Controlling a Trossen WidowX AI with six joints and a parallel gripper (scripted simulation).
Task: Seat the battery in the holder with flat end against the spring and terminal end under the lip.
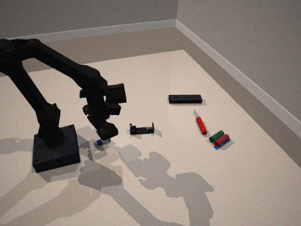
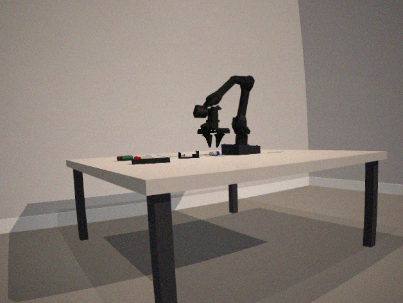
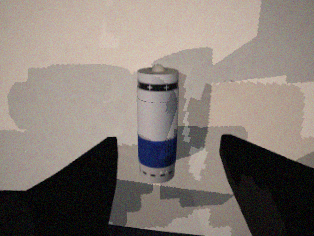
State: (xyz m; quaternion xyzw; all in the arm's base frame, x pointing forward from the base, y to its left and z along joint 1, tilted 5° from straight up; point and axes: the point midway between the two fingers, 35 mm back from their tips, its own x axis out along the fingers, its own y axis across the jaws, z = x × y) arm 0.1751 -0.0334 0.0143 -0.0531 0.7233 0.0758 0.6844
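My gripper tip is 10 mm past the battery and 30 mm above it. From my gripper tip the other things lie so: red screwdriver 420 mm ahead, 30 mm to the right, 30 mm below.
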